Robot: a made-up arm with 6 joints.
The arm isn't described. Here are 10 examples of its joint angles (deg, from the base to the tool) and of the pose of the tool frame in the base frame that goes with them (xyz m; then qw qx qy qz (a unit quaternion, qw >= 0)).
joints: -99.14 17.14 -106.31 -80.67 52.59 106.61
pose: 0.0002 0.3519 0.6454 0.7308 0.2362 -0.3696 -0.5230
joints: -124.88 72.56 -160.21 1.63 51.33 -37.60
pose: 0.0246 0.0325 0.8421 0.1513 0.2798 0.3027 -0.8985
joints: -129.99 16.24 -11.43 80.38 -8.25 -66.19
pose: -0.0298 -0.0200 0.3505 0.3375 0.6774 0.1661 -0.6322
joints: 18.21 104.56 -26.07 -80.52 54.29 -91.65
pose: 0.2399 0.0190 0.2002 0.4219 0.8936 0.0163 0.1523
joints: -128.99 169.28 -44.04 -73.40 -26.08 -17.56
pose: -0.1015 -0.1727 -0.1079 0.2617 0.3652 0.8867 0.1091
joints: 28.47 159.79 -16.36 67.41 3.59 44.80
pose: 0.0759 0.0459 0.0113 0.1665 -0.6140 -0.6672 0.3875
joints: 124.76 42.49 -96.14 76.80 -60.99 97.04
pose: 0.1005 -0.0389 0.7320 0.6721 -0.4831 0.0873 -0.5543
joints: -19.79 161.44 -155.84 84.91 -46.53 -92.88
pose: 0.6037 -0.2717 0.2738 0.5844 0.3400 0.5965 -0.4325
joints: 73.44 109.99 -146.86 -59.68 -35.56 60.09
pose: 0.0735 0.3719 0.7426 0.6807 -0.3407 0.0558 0.6460
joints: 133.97 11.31 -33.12 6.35 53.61 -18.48
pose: 0.0120 -0.0215 0.4105 0.2325 -0.8249 0.2070 0.4719
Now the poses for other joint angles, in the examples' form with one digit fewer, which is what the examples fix.
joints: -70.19 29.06 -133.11 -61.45 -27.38 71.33
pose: -0.116 0.406 0.697 0.795 -0.332 -0.077 -0.502
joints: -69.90 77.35 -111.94 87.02 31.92 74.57
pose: 0.109 -0.190 0.756 0.518 0.488 0.040 0.701
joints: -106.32 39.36 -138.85 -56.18 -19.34 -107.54
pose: 0.118 0.334 0.757 0.696 0.017 0.257 0.670
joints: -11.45 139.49 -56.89 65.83 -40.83 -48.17
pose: 0.383 -0.121 0.056 0.260 0.264 0.878 -0.303
